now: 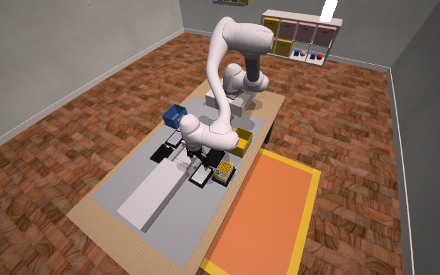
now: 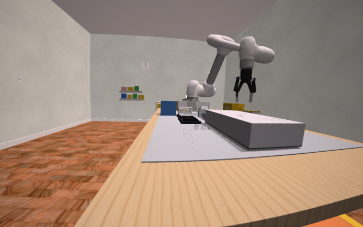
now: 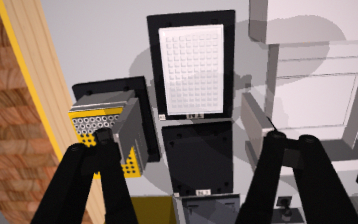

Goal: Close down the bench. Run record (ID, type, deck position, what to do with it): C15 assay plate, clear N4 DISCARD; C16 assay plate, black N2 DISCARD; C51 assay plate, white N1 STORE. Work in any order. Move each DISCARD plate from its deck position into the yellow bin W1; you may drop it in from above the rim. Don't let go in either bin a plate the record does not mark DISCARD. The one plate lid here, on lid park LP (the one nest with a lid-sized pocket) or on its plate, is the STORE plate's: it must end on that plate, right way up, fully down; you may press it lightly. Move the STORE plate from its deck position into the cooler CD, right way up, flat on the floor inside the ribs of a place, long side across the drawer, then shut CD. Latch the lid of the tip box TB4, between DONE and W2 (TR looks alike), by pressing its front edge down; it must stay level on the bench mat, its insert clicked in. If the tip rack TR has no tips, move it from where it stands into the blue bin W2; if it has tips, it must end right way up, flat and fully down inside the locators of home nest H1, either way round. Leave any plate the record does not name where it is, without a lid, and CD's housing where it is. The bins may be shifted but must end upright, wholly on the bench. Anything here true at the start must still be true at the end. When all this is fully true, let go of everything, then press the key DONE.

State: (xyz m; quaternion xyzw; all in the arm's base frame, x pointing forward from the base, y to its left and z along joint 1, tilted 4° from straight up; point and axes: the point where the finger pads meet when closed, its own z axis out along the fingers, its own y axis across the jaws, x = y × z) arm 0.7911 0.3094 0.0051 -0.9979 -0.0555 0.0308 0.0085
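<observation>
My gripper is now 140 mm above the plate lid. From my hand the other things lie so: yellow tip rack (110 mm behind, 110 mm to the left, 110 mm below); cooler drawer (190 mm to the right, 140 mm below); white plate (140 mm below).
</observation>
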